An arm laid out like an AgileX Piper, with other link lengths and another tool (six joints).
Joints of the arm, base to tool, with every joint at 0 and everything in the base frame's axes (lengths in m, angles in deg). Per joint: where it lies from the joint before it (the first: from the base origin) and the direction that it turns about. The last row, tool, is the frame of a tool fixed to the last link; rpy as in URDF.
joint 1: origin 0 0 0.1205 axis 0 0 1
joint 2: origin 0 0 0 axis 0 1 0
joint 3: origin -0.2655 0 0.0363 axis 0 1 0
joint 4: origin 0.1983 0 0.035 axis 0.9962 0 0.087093
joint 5: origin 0 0 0 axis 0 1 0
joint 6: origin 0.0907 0 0.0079 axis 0.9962 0 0.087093
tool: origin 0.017 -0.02 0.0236 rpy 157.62 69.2 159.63
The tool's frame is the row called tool.
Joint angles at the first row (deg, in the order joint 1, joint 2, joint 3, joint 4, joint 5, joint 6):
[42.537 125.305 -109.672 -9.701 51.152 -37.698]
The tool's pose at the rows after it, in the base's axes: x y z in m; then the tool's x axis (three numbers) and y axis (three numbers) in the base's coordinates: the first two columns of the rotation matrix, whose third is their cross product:
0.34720, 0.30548, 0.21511, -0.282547, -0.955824, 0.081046, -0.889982, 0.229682, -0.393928
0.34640, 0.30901, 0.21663, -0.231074, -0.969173, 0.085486, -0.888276, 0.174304, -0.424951
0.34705, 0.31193, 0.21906, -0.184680, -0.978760, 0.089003, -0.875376, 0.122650, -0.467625
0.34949, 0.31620, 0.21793, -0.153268, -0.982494, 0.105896, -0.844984, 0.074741, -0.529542
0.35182, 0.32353, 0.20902, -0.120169, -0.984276, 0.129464, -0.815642, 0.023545, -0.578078
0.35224, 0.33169, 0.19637, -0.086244, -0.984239, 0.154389, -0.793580, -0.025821, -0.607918
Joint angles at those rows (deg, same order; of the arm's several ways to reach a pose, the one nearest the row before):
[42.911 125.305 -109.671 -9.991 50.866 -40.078]
[43.086 125.304 -109.671 -10.258 49.588 -43.299]
[43.190 125.305 -109.671 -11.294 47.766 -46.055]
[43.685 125.966 -109.671 -15.095 45.242 -46.591]
[44.377 127.645 -109.671 -18.920 42.376 -46.591]
[45.154 129.566 -109.468 -22.008 39.794 -46.435]

